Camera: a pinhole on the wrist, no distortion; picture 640 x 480 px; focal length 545.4 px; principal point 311.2 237.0 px. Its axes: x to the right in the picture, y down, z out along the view. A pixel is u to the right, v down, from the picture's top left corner.
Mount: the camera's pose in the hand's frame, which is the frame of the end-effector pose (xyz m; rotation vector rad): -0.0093 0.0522 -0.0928 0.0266 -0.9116 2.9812
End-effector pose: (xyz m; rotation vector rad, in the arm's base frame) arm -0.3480 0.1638 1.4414 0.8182 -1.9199 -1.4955
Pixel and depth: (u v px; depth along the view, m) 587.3 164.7 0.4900
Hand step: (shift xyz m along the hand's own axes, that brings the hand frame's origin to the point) -0.2509 -0.1636 0.3554
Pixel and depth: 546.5 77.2 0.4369
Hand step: -0.1901 -0.0827 0.3453
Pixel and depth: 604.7 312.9 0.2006
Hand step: -0.1161 -0.0812 0.0604
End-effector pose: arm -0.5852 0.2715 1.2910 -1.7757 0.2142 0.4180
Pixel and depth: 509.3 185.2 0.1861
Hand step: -0.0746 -0.0360 0.0729
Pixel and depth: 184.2 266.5 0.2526
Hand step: 0.0515 -0.1015 0.1076
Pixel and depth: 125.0 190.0 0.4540
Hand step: 0.1509 -0.1721 0.3018
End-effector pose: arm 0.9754 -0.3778 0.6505 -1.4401 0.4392 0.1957
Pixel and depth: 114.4 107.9 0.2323
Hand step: 0.0782 -0.0337 0.1285
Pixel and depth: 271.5 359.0 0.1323
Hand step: 0.0007 -0.0465 0.0001
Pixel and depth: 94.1 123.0 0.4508
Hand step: 0.1769 -0.1251 0.3293
